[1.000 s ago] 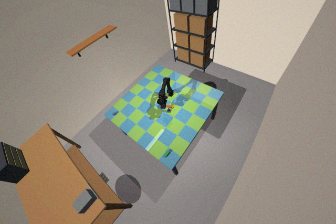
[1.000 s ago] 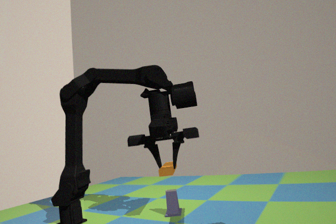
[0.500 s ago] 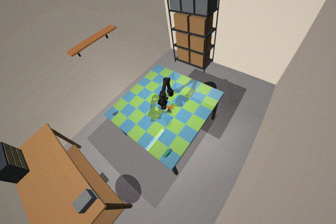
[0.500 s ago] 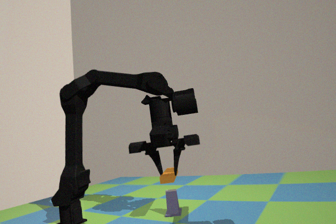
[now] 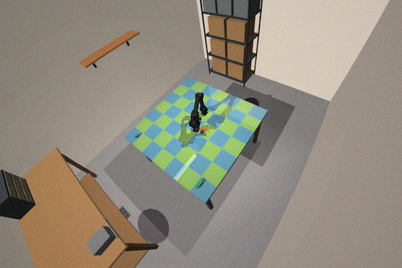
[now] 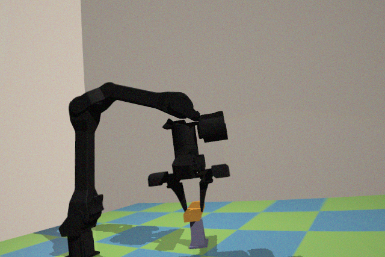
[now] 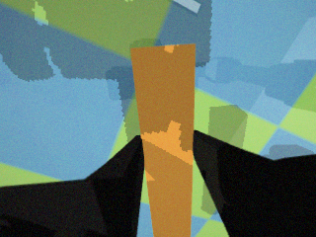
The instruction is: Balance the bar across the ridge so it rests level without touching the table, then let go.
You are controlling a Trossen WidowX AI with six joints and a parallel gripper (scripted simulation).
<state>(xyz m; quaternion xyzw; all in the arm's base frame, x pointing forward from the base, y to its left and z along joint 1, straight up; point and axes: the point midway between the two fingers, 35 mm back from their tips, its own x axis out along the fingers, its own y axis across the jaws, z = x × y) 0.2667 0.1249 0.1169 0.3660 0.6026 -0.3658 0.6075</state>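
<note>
My gripper tip is now 1 cm past the orange bar and 3 cm to the right of it. Round my gripper tip: small dark block (47 cm ahead, 62 cm to the right, 7 cm below); small green block (47 cm ahead, 38 cm to the left, 7 cm below).
</note>
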